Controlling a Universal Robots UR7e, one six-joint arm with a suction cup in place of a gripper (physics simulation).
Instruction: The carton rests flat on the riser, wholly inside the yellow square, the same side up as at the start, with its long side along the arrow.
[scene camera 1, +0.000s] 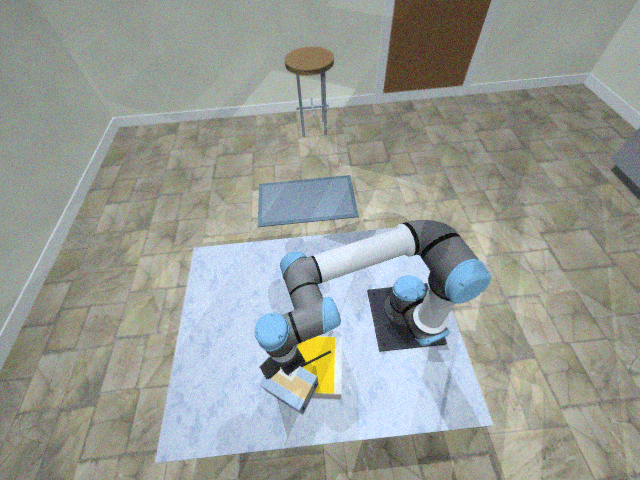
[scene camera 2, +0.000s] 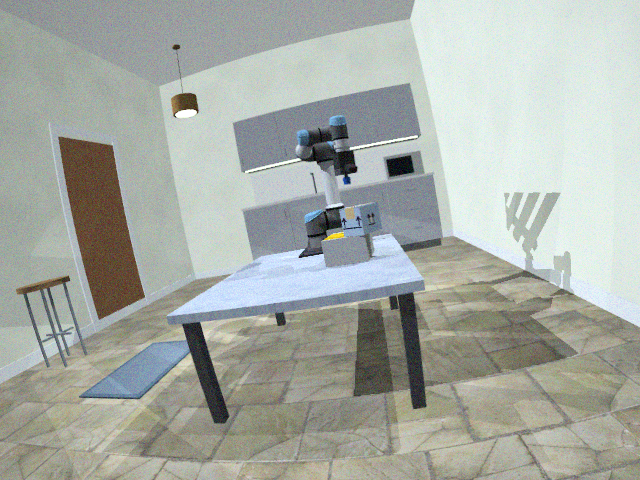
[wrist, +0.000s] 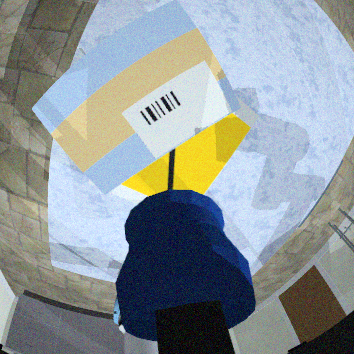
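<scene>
The carton, pale blue with a tan band and a white barcode label on top, lies across one corner of the riser. It covers only part of the yellow square and overhangs the riser's edge over the table. It also hides one end of the black arrow. My suction cup hangs well above the riser, beside the carton, touching nothing. In scene camera 1 the wrist hides the cup.
The riser stands on a marbled table near its front edge. The arm's base plate is to the right. On the floor are a blue mat and a stool.
</scene>
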